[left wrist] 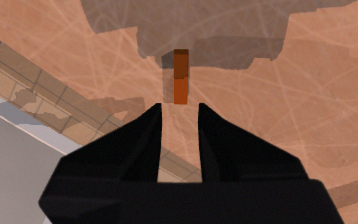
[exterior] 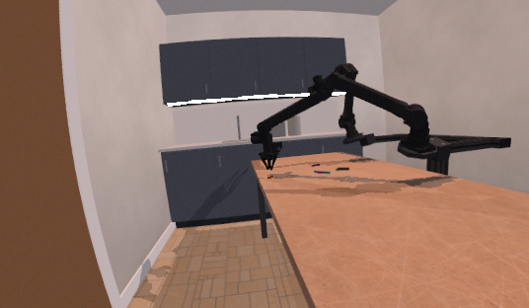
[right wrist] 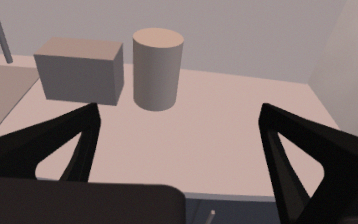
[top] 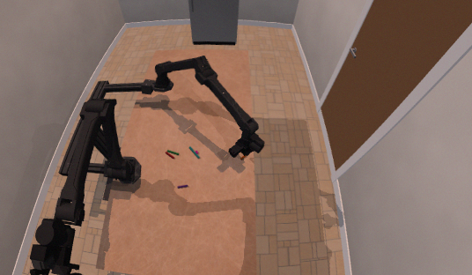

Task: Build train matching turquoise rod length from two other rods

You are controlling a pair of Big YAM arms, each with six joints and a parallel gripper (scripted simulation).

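Now: the orange rod 50 mm below my left hand. Round my left hand: red rod (460 mm behind, 60 mm to the right, 50 mm below); then green rod (440 mm behind, 40 mm to the right, 50 mm below); then turquoise rod (310 mm behind, 20 mm to the right, 50 mm below).
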